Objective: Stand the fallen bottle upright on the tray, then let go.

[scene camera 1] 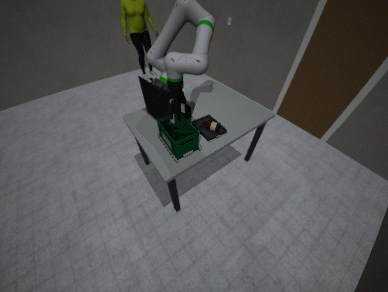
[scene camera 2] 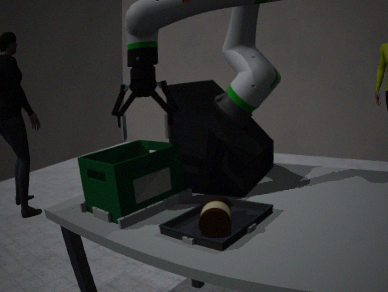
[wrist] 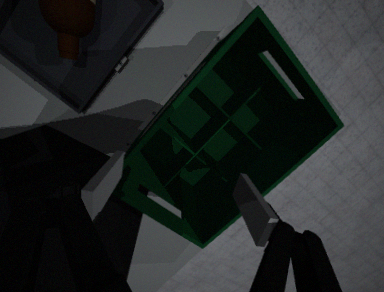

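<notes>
The brown bottle with a cream label lies on its side on the dark tray. Its round base faces scene camera 2, where its neck is hidden. In the wrist view its neck shows at the upper left, pointing down the picture, and its base is out of frame. My gripper is open and empty. It points down above the green crate, off to the side of the tray and apart from the bottle.
The green crate stands beside the tray, with dividers inside and low grey rails at its foot. A large black block stands behind crate and tray, near the arm's base. Two people stand beyond the table.
</notes>
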